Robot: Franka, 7 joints.
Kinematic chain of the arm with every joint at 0, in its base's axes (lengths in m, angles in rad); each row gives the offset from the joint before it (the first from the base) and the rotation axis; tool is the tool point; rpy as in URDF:
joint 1: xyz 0 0 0.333 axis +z
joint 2: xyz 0 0 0 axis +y
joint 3: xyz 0 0 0.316 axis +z
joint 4: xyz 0.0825 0 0 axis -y
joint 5: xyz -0.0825 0 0.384 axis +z
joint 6: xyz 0 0 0 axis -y
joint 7: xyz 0.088 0 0 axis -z
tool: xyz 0 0 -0.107 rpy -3.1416 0 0
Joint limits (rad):
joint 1: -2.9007..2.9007
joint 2: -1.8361..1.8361
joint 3: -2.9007..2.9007
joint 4: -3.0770..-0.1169
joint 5: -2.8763..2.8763
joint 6: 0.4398..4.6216
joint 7: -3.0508..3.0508
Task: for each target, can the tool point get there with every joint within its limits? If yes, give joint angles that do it. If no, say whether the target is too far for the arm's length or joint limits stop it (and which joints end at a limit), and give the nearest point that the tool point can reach.
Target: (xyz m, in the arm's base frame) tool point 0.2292 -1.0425 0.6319
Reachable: no: too far | nearest point 0.1774 -0.8068 0.5643 | short by 0.251 m
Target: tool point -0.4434 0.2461 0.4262
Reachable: yes | joints -1.1595 -0.2092 -2.2270 -2.3347 -2.2364 0.8494 -0.3943
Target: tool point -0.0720 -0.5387 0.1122
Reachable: yes | joints 0.6064 -1.2982 -1.9682 -1.7370 -1.2937 1.0452 1.1036
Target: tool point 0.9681 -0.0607 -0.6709
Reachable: no: too far | nearest point 0.6180 -0.0388 -0.2411 | short by 0.555 m
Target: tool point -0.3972 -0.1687 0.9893
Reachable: yes | joints 0.8818 -1.0776 0.2712 -0.8947 1.0898 1.6808 -1.3481
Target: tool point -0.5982 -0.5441 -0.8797
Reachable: no: too far | nearest point -0.3854 -0.3506 -0.3046 | short by 0.643 m
